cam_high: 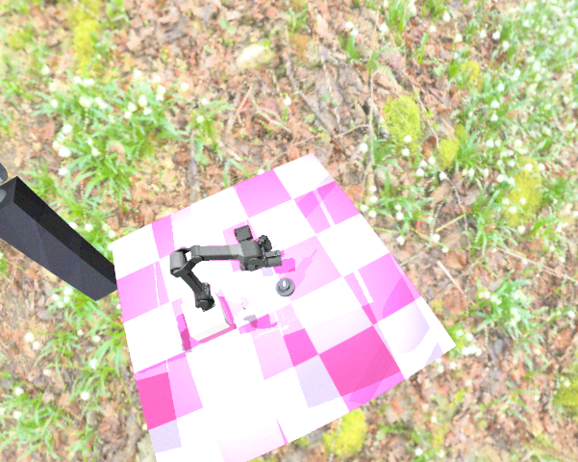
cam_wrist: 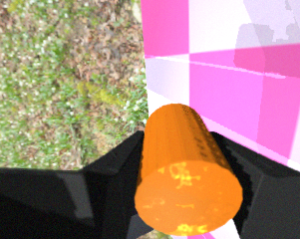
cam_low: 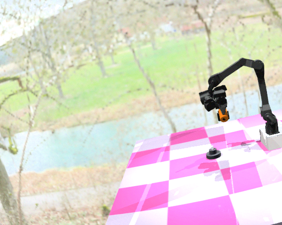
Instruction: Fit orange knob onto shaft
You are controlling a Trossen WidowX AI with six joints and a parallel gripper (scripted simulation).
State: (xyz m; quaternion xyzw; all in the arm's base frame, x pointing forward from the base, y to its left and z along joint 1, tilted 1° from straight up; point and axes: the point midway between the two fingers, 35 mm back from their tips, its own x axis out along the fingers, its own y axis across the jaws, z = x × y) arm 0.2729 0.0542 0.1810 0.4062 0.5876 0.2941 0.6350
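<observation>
Right now my gripper tip is 3 cm to the left of the orange knob and 2 cm below it. From my gripper tip the other things lie so: round pedestal: 6 cm ahead, 16 cm to the right, 22 cm below.
</observation>
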